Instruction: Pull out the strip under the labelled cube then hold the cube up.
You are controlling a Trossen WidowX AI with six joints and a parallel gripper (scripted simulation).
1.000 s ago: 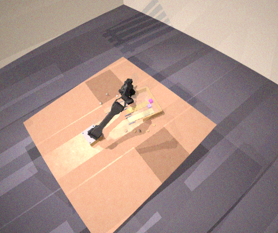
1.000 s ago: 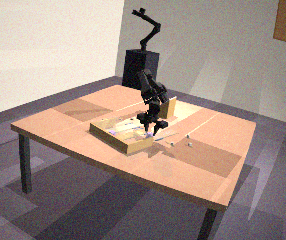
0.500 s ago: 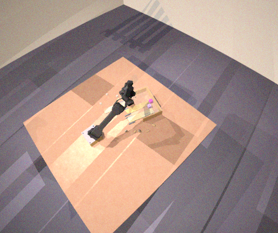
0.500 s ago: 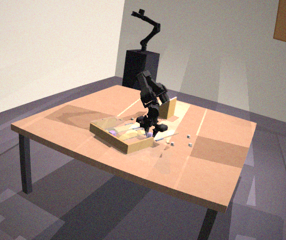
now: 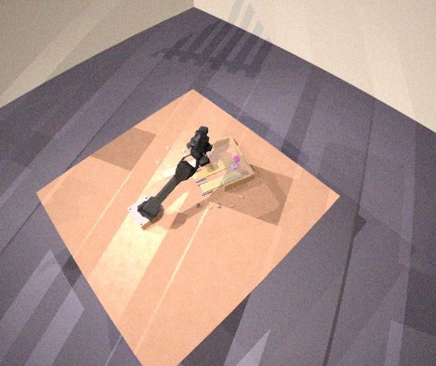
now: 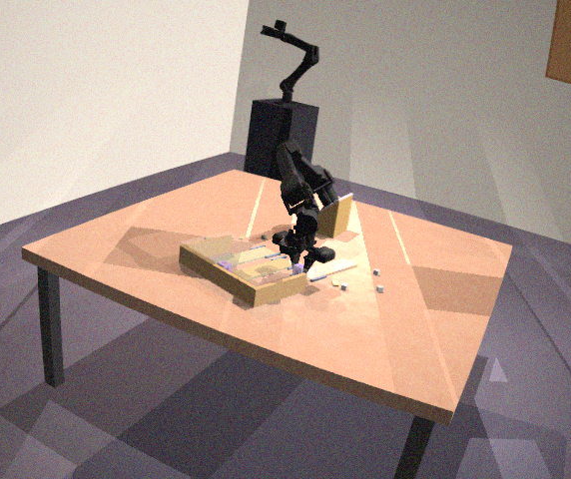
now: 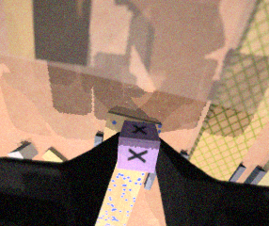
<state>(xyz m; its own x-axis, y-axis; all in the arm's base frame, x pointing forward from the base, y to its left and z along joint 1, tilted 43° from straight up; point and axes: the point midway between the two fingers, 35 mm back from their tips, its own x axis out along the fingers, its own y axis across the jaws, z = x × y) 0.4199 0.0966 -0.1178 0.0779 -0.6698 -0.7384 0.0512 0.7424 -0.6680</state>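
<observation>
The cross-hatched strip lies 60 mm ahead of my gripper tip, 100 mm to the right of it and 10 mm below it.
</observation>
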